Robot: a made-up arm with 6 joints.
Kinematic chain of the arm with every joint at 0, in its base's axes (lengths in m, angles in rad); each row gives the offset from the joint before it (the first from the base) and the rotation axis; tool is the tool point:
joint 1: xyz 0 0 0.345 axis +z
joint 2: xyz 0.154 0 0 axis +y
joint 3: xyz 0 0 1.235 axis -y
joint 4: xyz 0 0 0.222 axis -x
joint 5: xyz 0.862 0 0 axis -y
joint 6: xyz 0.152 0 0 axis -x
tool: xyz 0 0 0
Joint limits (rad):
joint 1: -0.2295..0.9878
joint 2: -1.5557..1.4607
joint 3: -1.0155..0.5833
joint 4: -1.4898..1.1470
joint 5: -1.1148..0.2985
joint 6: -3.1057..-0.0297
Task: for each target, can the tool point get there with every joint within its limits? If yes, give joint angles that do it. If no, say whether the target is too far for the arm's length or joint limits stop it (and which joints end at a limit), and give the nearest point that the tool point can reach.
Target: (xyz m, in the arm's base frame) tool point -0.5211 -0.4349 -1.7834
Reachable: no: joint limits stop it (at a limit: joint 1, joint 2, joint 3, joint 5) | nearest point 0.7166 -0.2026 -0.3384 | short by 1.917 m
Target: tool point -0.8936 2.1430 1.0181
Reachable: no: joint limits stop it (at a limit: joint 1, joint 2, joint 4, joint 5) | nearest point -1.3829 0.4628 1.2410 | short by 1.764 m
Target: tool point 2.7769 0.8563 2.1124
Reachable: no: too far | nearest point 1.8587 0.5732 1.4953 | short by 1.142 m
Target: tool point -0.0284 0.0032 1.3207
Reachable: yes | joints 0.8331 -1.1024 -0.8547 -0.4756 -0.3393 -1.2435
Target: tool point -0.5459 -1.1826 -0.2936
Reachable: no: joint limits stop it (at a limit: joint 1, joint 2, joint 3, joint 4, joint 5) | nearest point -0.8434 -1.5048 1.0573 | short by 1.420 m
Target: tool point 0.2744 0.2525 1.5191
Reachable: yes | joints 0.6951 -0.6741 -0.6228 -0.2774 -0.4515 -1.1104
